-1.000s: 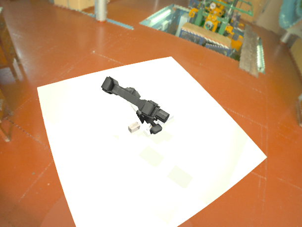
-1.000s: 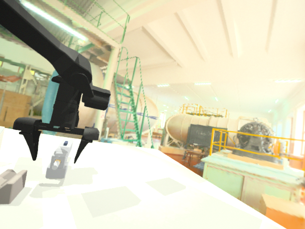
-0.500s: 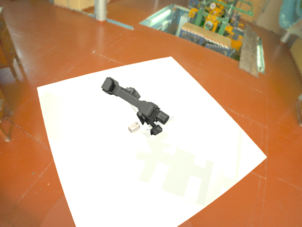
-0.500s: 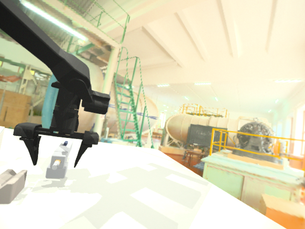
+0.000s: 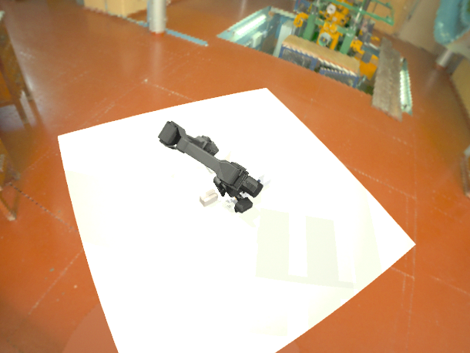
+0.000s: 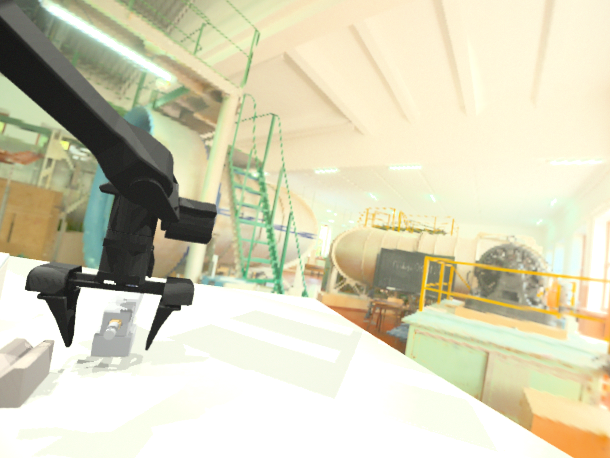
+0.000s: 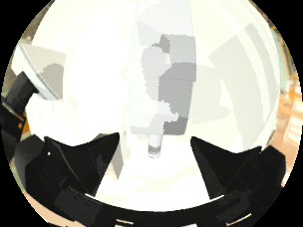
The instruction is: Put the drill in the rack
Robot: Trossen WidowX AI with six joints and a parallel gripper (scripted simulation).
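My gripper tip is 1 cm past the drill, 6 cm to the right of it and 2 cm below it. The rest, counted from my gripper tip: small blue key 2 cm behind, 14 cm to the left, 3 cm above; grey slotted rack 7 cm behind, 6 cm to the right, 1 cm below; pale grey drill block 1 cm behind, 11 cm to the left, 2 cm above.
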